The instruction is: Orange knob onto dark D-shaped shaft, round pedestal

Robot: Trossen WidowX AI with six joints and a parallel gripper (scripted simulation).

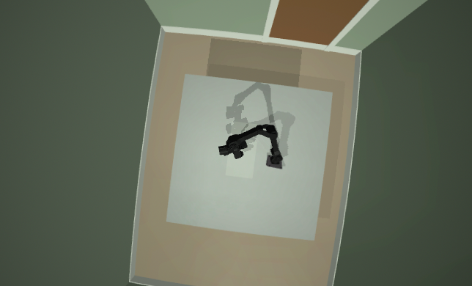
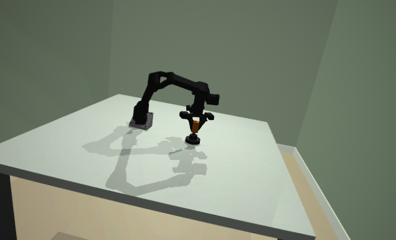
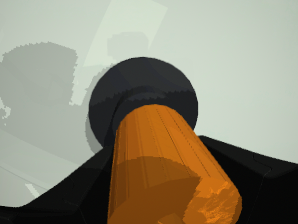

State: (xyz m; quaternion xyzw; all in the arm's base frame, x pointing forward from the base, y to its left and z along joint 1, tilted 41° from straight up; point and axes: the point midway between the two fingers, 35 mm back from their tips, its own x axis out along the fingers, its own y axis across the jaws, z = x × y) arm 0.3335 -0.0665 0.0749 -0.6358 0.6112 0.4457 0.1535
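Now: the orange knob 2 cm above my gripper tip. The rest, counted from my gripper tip: round dark pedestal 4 cm below.
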